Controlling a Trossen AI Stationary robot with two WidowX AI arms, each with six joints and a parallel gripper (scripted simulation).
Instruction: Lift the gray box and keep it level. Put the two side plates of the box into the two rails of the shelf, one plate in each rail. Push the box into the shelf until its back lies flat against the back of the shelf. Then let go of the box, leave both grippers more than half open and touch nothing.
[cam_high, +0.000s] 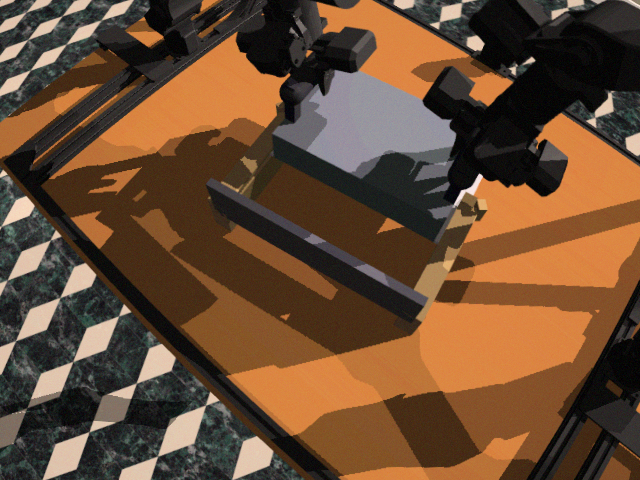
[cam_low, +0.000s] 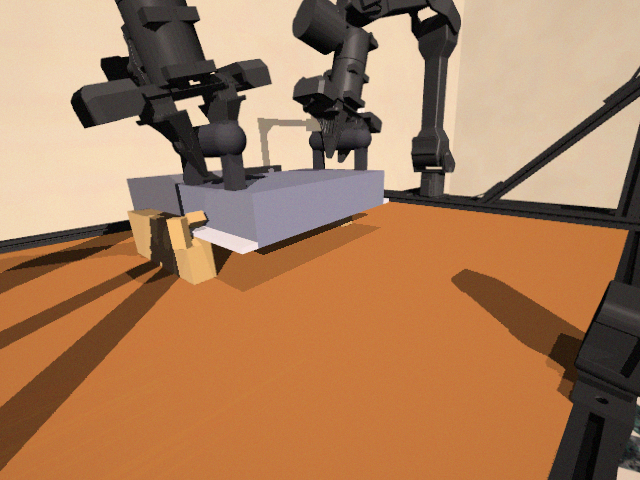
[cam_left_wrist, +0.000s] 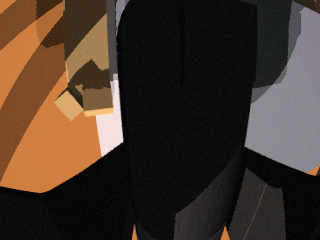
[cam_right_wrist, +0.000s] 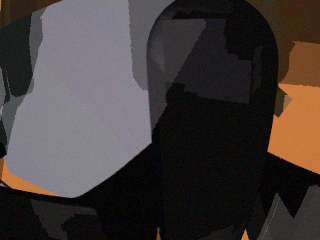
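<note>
The gray box lies 20 mm ahead of my left hand, 120 mm to the right of it and 50 mm below it. Round my left hand: dark back plate 210 mm ahead, 90 mm to the right, 80 mm below.
My right gripper is now 12 cm to the right of the gray box, 5 cm above it and 2 cm past it. The rest, counted from my right hand: dark back plate: 17 cm ahead, 15 cm to the left, 8 cm below.
</note>
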